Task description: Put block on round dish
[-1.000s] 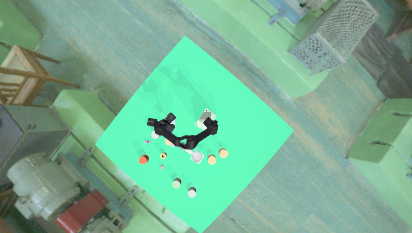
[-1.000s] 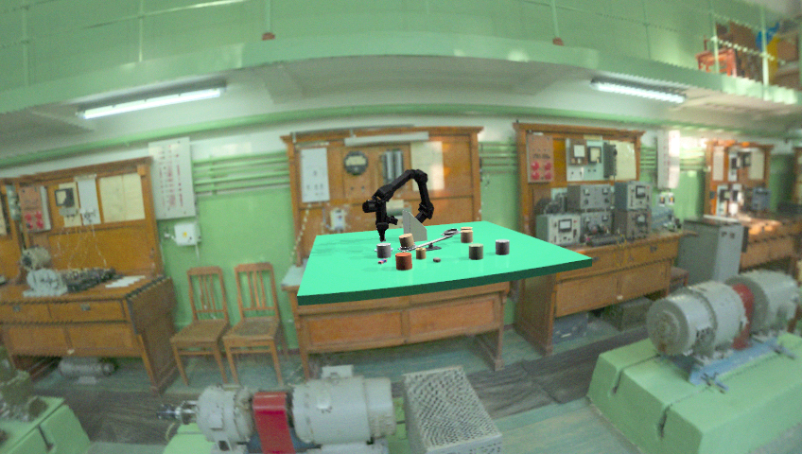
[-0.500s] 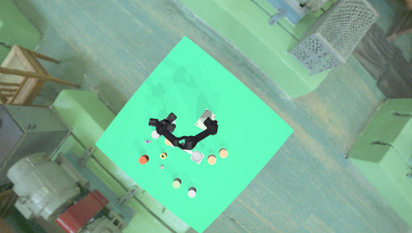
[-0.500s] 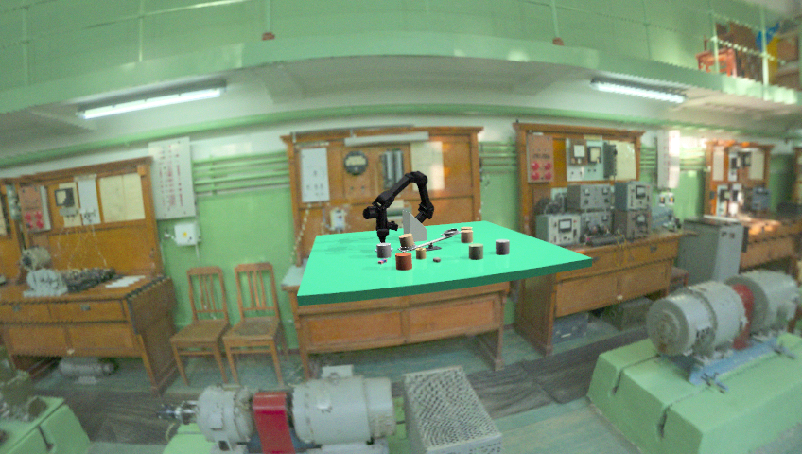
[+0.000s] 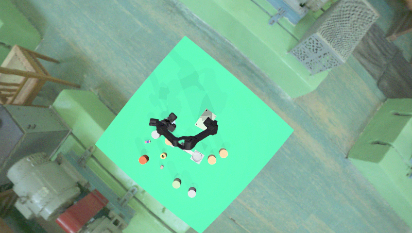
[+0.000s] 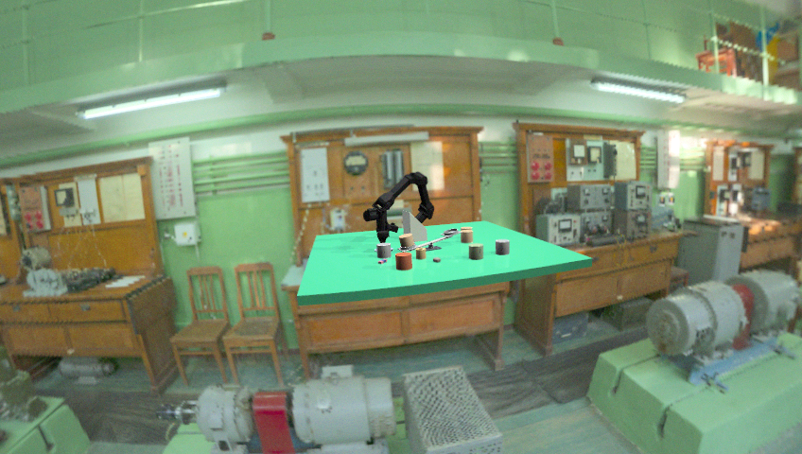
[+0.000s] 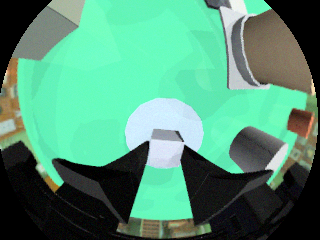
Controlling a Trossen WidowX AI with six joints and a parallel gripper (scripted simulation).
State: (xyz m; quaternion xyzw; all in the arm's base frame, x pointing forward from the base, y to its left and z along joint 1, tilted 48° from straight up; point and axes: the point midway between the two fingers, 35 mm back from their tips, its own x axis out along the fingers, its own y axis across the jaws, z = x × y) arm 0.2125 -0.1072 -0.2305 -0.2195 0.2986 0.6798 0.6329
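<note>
Right now the grey block is right at my gripper tip. Round my gripper tip: pale blue round dish 1 cm below; then yellow ring 25 cm ahead, 15 cm to the left, 1 cm above; then orange cylinder 38 cm ahead, 3 cm to the left, 2 cm above.
</note>
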